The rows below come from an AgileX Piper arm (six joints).
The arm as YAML. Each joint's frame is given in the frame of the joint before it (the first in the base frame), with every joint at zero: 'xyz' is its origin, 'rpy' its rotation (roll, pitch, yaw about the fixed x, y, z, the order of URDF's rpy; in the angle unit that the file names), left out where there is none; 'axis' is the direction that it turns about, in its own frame. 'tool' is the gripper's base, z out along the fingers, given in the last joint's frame.
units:
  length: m
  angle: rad
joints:
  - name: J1
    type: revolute
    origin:
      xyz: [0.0, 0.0, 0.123]
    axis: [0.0, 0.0, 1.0]
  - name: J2
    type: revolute
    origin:
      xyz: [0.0, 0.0, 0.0]
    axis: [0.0, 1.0, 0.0]
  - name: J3
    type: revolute
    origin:
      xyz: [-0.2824, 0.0, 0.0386]
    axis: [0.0, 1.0, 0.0]
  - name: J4
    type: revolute
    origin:
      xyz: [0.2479, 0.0, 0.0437]
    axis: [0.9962, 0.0, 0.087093]
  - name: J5
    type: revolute
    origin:
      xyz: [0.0, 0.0, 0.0]
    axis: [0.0, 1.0, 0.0]
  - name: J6
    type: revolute
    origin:
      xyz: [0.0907, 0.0, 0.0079]
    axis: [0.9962, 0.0, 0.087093]
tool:
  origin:
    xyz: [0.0, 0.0, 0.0]
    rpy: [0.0, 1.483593, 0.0]
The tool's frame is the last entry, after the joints.
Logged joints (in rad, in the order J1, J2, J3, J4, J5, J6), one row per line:
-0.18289, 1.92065, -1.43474, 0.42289, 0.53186, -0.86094
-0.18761, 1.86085, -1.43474, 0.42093, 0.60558, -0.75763
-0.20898, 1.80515, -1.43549, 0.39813, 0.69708, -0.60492
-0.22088, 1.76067, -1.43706, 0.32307, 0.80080, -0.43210
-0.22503, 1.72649, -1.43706, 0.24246, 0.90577, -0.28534
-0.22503, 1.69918, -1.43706, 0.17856, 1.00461, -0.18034
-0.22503, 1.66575, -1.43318, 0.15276, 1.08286, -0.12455
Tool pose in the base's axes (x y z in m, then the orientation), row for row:
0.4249, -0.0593, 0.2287, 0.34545, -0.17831, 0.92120, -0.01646
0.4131, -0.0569, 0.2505, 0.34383, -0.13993, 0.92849, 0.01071
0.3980, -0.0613, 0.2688, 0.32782, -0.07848, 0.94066, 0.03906
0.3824, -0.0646, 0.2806, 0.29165, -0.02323, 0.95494, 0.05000
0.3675, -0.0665, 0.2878, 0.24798, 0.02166, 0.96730, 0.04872
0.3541, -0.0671, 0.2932, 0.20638, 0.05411, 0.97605, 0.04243
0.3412, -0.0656, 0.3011, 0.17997, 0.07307, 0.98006, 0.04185
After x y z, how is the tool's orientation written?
As a quaternion, w x y z.
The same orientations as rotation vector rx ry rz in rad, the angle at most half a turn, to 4 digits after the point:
-0.4629, 2.3914, -0.0427
-0.3635, 2.4122, 0.0278
-0.2055, 2.4629, 0.1023
-0.0619, 2.5455, 0.1333
0.0590, 2.6364, 0.1328
0.1507, 2.7191, 0.1182
0.2065, 2.7695, 0.1183

